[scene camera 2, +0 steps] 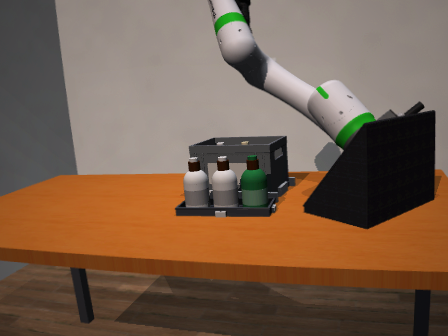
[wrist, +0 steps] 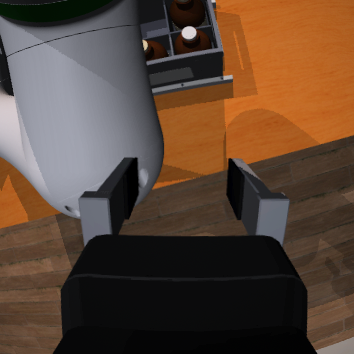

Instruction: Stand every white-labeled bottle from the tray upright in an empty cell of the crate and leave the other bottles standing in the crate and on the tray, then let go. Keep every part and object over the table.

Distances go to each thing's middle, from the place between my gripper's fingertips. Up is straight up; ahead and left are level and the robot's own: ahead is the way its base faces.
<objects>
The green bottle (scene camera 2: 254, 188) lies 20 mm behind my hand, 510 mm to the left of it and 390 mm below it.
</objects>
